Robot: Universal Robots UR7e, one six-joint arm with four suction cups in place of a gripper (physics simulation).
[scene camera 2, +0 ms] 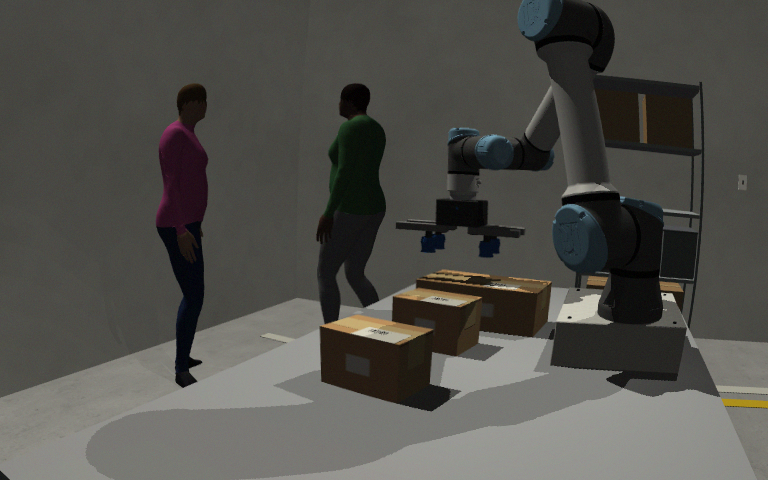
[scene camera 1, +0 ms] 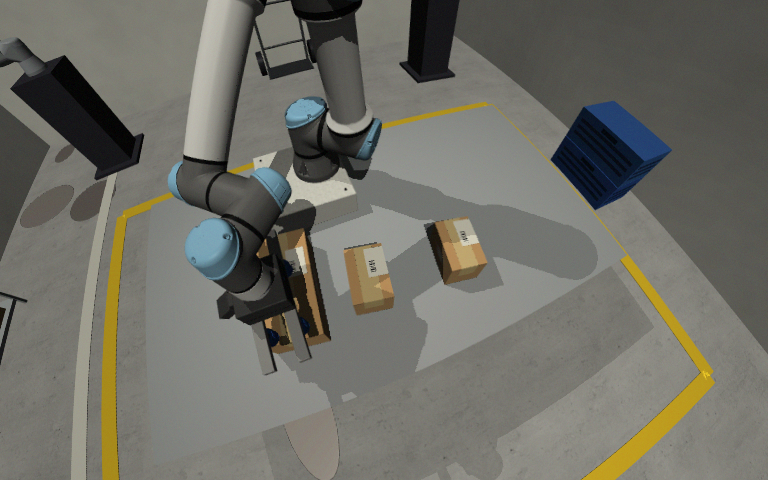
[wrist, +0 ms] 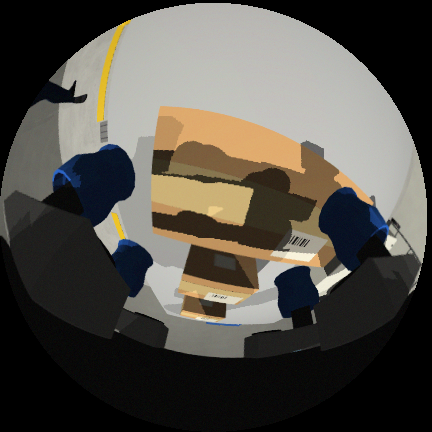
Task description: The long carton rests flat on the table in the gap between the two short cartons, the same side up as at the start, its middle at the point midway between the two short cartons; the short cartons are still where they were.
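Frame: origin at the arm's base, x ahead, y left, z up, level; metres.
Seen in the pictures: end effector, tool point: (scene camera 2: 461, 252) (wrist: 223, 241); arm's base, origin of the base link: (scene camera 2: 630, 313) (scene camera 1: 316, 165).
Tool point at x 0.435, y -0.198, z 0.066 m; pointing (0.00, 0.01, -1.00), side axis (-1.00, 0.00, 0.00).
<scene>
Offsets run from my tool point to a thing's top centre. Level surfaces: height alone.
The long carton {0.060 m down, 0.071 m back, 0.011 m left} (scene camera 1: 314, 294) (scene camera 2: 509, 308) (wrist: 200, 200) lies flat on the table {0.160 m down} (scene camera 1: 192, 367) (scene camera 2: 566, 447) (wrist: 250, 65), outside the gap between the short cartons, label up. One short carton {0.060 m down, 0.020 m back, 0.217 m left} (scene camera 1: 367, 285) (scene camera 2: 433, 325) (wrist: 220, 267) stands beside it. The other short carton {0.060 m down, 0.005 m back, 0.478 m left} (scene camera 1: 459, 254) (scene camera 2: 373, 362) stands farther off, with a gap between the two. My gripper (scene camera 1: 281, 300) (scene camera 2: 459, 245) (wrist: 220, 235) is open and empty. Its four blue cups hang above the long carton, clear of its top, in two pairs spread along its length. In scene camera 1 the arm and gripper hide part of this carton.
The robot's pale base block (scene camera 1: 334, 200) (scene camera 2: 611, 350) stands on the table near one end of the long carton. Blue crates (scene camera 1: 611, 152) stand beyond the table. Two people (scene camera 2: 184, 169) (scene camera 2: 359, 164) stand behind it. A shelf rack (scene camera 2: 648, 84) stands behind the arm.
</scene>
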